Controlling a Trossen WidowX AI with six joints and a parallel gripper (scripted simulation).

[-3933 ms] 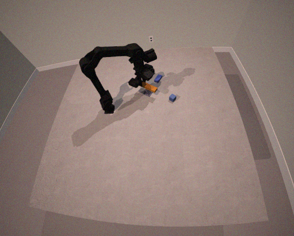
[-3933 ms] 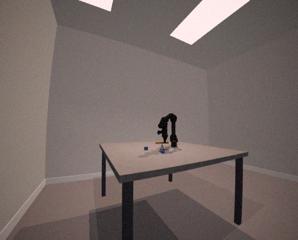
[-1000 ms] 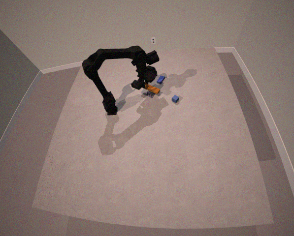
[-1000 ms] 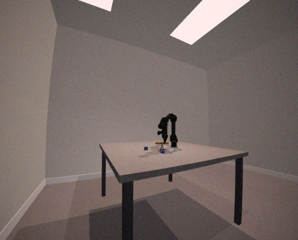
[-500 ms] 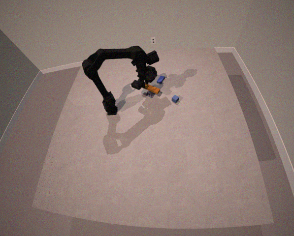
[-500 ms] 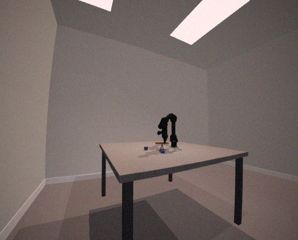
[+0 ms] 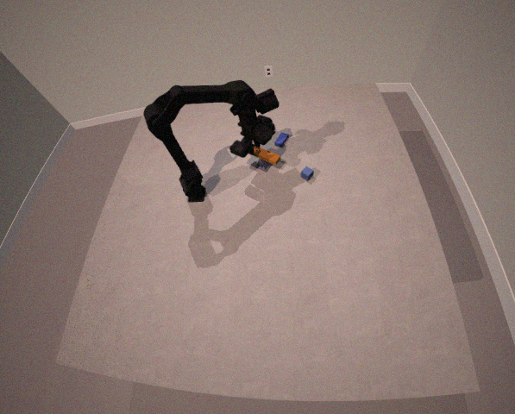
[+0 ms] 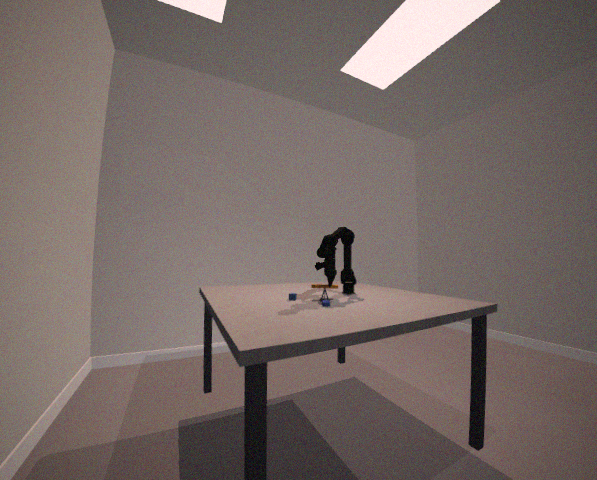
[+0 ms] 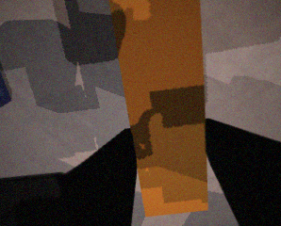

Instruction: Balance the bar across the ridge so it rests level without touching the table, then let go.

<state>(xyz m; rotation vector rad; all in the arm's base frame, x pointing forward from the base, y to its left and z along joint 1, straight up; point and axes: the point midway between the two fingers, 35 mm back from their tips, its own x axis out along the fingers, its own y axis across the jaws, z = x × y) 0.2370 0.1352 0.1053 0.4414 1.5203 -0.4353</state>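
Right now my gripper tip is 20 mm short of the orange bar and 10 mm to the left of it.
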